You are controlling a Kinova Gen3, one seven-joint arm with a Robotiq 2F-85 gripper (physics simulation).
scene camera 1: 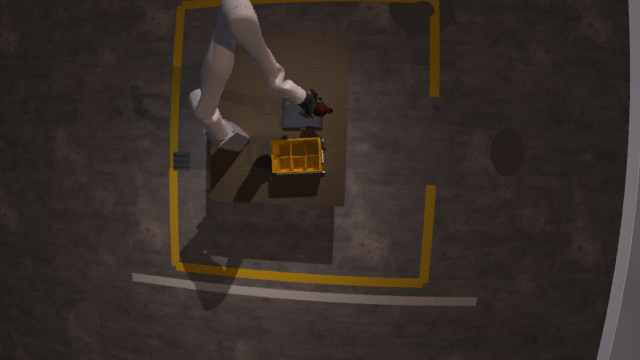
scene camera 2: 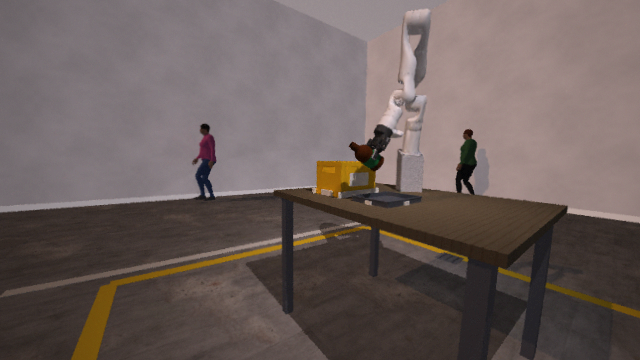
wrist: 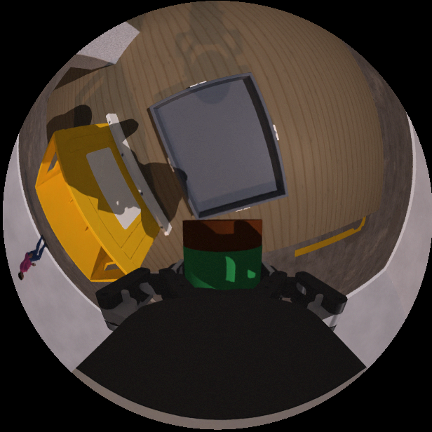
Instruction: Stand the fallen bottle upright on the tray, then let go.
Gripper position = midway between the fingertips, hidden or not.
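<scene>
The gripper (wrist: 222, 269) is visible, as is a bottle (wrist: 226, 254).
</scene>
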